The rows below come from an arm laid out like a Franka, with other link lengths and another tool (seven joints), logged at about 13 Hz.
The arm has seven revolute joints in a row. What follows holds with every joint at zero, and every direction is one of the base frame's. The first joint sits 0.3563 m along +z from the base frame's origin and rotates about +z. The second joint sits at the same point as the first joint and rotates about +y. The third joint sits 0.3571 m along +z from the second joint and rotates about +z. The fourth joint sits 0.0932 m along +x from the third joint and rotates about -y. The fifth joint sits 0.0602 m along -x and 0.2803 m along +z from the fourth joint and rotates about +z. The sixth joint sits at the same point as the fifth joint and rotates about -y. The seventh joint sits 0.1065 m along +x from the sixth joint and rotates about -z. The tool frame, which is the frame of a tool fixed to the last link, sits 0.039 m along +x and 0.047 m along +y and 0.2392 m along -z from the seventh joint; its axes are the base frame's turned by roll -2.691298, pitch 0 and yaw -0.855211 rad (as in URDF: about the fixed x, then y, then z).
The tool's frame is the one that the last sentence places.
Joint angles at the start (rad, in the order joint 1, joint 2, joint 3, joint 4, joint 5, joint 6, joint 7): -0.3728, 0.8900, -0.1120, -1.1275, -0.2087, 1.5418, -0.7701
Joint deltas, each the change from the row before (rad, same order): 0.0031, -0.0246, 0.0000, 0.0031, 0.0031, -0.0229, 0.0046; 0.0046, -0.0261, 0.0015, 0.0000, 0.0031, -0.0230, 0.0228; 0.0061, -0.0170, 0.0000, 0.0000, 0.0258, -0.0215, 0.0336; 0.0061, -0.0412, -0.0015, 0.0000, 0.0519, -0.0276, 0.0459; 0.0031, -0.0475, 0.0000, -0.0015, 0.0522, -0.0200, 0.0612; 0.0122, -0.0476, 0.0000, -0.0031, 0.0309, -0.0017, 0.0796; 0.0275, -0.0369, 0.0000, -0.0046, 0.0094, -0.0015, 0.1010; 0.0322, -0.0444, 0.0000, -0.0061, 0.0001, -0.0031, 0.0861; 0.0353, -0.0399, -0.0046, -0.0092, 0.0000, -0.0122, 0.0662
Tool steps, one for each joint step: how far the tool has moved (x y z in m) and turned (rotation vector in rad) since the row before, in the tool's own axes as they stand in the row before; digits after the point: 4 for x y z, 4 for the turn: -0.0074, -0.0039, -0.0135, 0.0048, 0.0075, 0.0059; -0.0075, -0.0054, -0.0127, 0.0050, 0.0131, 0.0199; -0.0065, -0.0103, -0.0062, 0.0243, 0.0070, 0.0299; -0.0120, -0.0181, -0.0186, 0.0549, 0.0232, 0.0375; -0.0115, -0.0188, -0.0220, 0.0604, 0.0365, 0.0462; -0.0082, -0.0204, -0.0219, 0.0425, 0.0593, 0.0469; -0.0085, -0.0212, -0.0133, 0.0157, 0.0600, 0.0560; -0.0128, -0.0206, -0.0170, 0.0124, 0.0581, 0.0368; -0.0162, -0.0159, -0.0136, 0.0049, 0.0370, 0.0258
